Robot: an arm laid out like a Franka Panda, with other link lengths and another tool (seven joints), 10 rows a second.
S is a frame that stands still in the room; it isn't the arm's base.
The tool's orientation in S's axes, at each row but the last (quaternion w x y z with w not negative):
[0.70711, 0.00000, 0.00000, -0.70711]
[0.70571, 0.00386, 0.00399, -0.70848]
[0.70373, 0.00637, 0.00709, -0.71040]
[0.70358, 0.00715, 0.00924, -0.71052]
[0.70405, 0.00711, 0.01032, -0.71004]
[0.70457, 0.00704, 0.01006, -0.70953]
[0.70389, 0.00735, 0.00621, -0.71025]
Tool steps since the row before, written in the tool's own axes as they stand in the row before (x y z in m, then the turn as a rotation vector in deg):
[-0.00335, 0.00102, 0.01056, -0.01, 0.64, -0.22]
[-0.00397, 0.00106, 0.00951, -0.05, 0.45, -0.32]
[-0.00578, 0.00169, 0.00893, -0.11, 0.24, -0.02]
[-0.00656, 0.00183, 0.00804, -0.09, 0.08, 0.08]
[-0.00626, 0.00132, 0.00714, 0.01, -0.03, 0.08]
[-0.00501, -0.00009, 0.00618, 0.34, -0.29, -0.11]
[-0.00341, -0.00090, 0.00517, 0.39, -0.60, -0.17]
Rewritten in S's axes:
[0.00102, 0.00335, 0.01056, 0.64, 0.01, -0.22]
[0.00108, 0.00386, 0.00955, 0.45, 0.05, -0.32]
[0.00175, 0.00559, 0.00904, 0.24, 0.11, -0.02]
[0.00192, 0.00635, 0.00818, 0.08, 0.09, 0.08]
[0.00140, 0.00607, 0.00729, -0.03, -0.01, 0.08]
[-0.00003, 0.00486, 0.00630, -0.29, -0.34, -0.12]
[-0.00088, 0.00332, 0.00523, -0.60, -0.38, -0.18]

